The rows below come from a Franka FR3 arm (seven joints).
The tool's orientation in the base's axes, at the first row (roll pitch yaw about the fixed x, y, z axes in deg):
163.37 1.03 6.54
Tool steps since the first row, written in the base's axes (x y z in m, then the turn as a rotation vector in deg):
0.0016 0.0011 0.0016 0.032 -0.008 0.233
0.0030 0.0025 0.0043 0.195 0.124 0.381
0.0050 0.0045 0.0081 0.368 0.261 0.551
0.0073 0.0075 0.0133 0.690 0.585 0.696
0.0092 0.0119 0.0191 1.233 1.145 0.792
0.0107 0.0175 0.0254 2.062 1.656 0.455
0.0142 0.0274 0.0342 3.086 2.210 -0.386
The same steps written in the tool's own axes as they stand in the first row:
0.0017 -0.0004 -0.0018 0.027 0.078 -0.220
0.0032 -0.0008 -0.0048 0.201 0.013 -0.397
0.0053 -0.0014 -0.0090 0.385 -0.049 -0.597
0.0079 -0.0025 -0.0148 0.740 -0.279 -0.824
0.0102 -0.0048 -0.0216 1.341 -0.722 -1.067
0.0122 -0.0082 -0.0292 2.229 -1.210 -0.878
0.0166 -0.0147 -0.0404 3.324 -1.860 -0.215

